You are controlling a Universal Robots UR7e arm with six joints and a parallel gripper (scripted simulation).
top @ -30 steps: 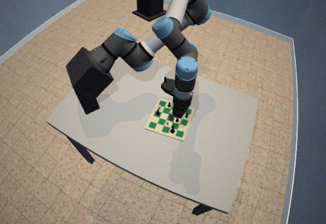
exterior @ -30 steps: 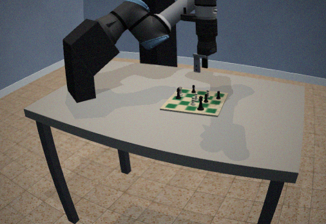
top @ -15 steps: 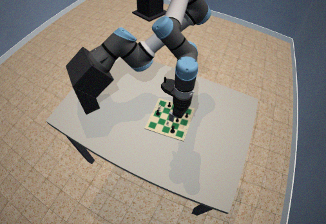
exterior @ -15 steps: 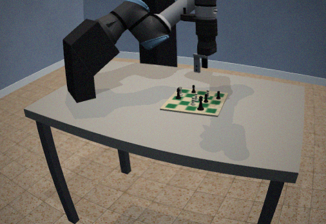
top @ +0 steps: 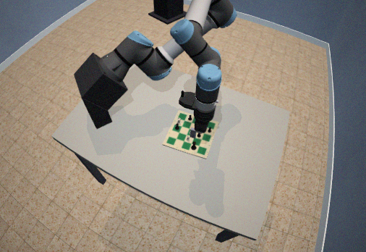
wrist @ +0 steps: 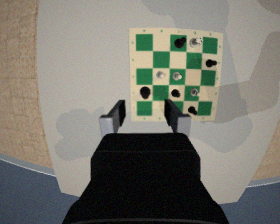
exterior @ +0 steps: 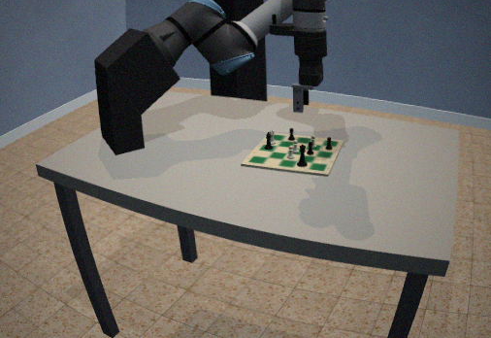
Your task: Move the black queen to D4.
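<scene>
Now: the black queen 14 cm below my hand. Also, from my hand: green-and-cream chessboard (6 cm behind, 5 cm to the left, 16 cm below).
</scene>
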